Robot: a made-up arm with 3 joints.
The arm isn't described. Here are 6 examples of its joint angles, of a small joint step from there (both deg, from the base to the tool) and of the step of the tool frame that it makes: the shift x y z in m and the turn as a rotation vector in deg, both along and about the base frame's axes.
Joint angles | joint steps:
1: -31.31 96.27 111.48 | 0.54 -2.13 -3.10
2: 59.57 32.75 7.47 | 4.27 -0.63 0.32
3: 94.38 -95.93 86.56 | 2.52 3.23 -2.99
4: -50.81 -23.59 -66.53 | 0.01 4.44 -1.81
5: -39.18 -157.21 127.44 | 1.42 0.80 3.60
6: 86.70 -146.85 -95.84 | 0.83 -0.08 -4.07
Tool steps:
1: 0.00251 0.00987 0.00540 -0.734 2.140 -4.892
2: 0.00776 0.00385 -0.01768 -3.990 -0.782 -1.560
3: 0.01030 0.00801 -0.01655 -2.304 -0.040 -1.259
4: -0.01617 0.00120 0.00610 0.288 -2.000 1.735
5: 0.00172 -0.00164 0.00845 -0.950 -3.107 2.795
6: -0.00142 0.00458 -0.00031 -0.955 -4.128 -1.260
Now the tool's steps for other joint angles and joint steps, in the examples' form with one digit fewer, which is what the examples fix.
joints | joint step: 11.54 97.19 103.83 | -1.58 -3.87 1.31
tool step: 0.0054 0.0065 -0.0014 1.42 -0.09 -2.06
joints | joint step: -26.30 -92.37 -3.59 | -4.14 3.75 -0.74
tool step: 0.0067 0.0072 -0.0098 4.11 -0.74 4.06
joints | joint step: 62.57 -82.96 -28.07 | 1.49 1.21 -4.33
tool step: 0.0041 0.0072 -0.0065 -1.77 -2.50 -2.57
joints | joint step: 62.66 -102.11 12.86 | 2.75 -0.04 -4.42
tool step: 0.0015 0.0136 -0.0045 -2.81 -3.83 -3.65
